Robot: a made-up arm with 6 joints.
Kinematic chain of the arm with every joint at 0, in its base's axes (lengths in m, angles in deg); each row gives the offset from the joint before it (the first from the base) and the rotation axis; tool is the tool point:
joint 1: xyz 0 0 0.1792 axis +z
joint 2: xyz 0 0 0 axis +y
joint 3: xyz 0 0 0.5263 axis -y
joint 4: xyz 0 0 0 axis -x
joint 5: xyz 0.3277 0 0 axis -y
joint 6: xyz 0 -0.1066 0 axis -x
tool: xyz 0 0 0
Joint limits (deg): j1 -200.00..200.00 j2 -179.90..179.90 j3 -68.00..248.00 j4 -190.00..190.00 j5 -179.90..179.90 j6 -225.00..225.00
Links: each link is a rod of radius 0.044 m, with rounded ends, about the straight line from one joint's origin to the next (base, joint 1, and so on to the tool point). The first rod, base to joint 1, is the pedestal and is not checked.
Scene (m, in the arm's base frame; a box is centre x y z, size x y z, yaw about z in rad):
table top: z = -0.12
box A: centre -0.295 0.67 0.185 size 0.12 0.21 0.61 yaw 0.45
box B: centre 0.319 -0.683 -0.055 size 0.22 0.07 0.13 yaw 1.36
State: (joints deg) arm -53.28 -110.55 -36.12 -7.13 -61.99 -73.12
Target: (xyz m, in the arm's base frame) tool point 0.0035 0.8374 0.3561
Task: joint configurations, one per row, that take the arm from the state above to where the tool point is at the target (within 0.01 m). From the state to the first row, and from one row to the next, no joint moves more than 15 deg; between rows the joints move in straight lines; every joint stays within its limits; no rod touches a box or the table.
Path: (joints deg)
1: -59.79 -100.36 -23.40 1.11 -52.48 -75.24
2: -66.29 -90.17 -10.69 9.35 -42.98 -77.37
3: -72.80 -79.98 2.03 17.59 -33.47 -79.49
4: -79.31 -69.79 14.74 25.83 -23.96 -81.62
5: -83.48 -73.48 26.52 28.90 -33.47 -79.49
6: -87.65 -77.16 38.29 31.98 -42.98 -77.37
7: -91.82 -80.84 50.06 35.06 -52.48 -75.24
8: -95.99 -84.53 61.84 38.13 -61.99 -73.12

